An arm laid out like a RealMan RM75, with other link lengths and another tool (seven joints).
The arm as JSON. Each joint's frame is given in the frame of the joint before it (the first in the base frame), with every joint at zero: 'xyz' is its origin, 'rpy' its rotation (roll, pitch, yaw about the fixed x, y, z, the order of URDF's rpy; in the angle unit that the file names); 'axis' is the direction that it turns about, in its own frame. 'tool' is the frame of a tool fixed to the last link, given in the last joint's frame.
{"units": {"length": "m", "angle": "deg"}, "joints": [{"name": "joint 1", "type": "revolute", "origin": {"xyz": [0.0, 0.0, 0.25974], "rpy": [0.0, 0.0, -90.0]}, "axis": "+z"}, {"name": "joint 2", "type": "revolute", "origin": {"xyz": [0.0, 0.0, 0.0], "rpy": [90.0, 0.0, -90.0]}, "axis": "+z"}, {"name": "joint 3", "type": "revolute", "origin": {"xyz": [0.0, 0.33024, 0.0], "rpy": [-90.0, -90.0, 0.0]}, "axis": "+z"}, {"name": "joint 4", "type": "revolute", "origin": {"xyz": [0.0, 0.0, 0.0], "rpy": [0.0, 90.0, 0.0]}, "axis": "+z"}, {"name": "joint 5", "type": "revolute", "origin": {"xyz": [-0.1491, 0.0, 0.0], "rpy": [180.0, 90.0, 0.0]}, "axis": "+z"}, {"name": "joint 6", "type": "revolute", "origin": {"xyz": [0.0, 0.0, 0.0], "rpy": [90.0, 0.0, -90.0]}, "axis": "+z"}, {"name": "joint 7", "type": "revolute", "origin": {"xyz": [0.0, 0.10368, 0.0], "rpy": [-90.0, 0.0, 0.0]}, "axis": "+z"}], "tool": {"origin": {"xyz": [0.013, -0.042, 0.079], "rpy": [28.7, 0.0, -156.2]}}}
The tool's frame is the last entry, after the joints.
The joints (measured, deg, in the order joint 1, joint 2, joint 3, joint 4, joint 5, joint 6, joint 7), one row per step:
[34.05, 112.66, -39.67, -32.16, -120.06, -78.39, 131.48]
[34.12, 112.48, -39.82, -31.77, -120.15, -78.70, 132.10]
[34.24, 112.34, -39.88, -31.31, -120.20, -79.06, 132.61]
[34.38, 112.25, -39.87, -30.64, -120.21, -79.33, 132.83]
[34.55, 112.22, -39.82, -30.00, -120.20, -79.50, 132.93]
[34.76, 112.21, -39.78, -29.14, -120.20, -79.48, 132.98]
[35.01, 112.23, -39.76, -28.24, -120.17, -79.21, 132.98]
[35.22, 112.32, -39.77, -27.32, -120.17, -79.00, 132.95]
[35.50, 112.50, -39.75, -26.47, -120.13, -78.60, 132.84]
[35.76, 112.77, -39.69, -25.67, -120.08, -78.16, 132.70]
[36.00, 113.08, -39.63, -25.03, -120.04, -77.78, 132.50]
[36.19, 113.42, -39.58, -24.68, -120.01, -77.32, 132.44]
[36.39, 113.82, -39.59, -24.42, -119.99, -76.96, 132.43]
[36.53, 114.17, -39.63, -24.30, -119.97, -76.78, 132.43]
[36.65, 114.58, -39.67, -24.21, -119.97, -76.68, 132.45]
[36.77, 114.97, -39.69, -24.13, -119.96, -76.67, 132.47]
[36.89, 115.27, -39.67, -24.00, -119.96, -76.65, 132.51]
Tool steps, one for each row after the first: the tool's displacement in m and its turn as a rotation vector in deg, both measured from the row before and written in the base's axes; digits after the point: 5 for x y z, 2 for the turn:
[0.00023, -0.00064, -0.00005, -0.66, 0.32, -0.53]
[-0.00039, -0.00061, -0.00025, -0.65, 0.45, -0.44]
[-0.00051, -0.00081, -0.00089, -0.61, 0.49, -0.35]
[-0.00084, -0.00051, -0.00112, -0.49, 0.46, -0.25]
[-0.00064, -0.00038, -0.00177, -0.51, 0.45, -0.37]
[-0.00057, 0.00022, -0.00203, -0.35, 0.34, -0.40]
[-0.00065, -0.00051, -0.00276, -0.49, 0.39, -0.39]
[-0.00125, 0.00018, -0.00312, -0.30, 0.33, -0.29]
[-0.00148, 0.00005, -0.00357, -0.26, 0.37, -0.29]
[-0.00175, -0.00010, -0.00356, -0.22, 0.33, -0.13]
[-0.00153, 0.00037, -0.00313, -0.04, 0.20, -0.17]
[-0.00208, 0.00003, -0.00352, -0.15, 0.24, -0.09]
[-0.00195, -0.00032, -0.00291, -0.18, 0.23, 0.01]
[-0.00223, -0.00077, -0.00331, -0.27, 0.30, 0.03]
[-0.00238, -0.00087, -0.00306, -0.29, 0.35, 0.06]
[-0.00194, -0.00060, -0.00243, -0.25, 0.31, -0.01]

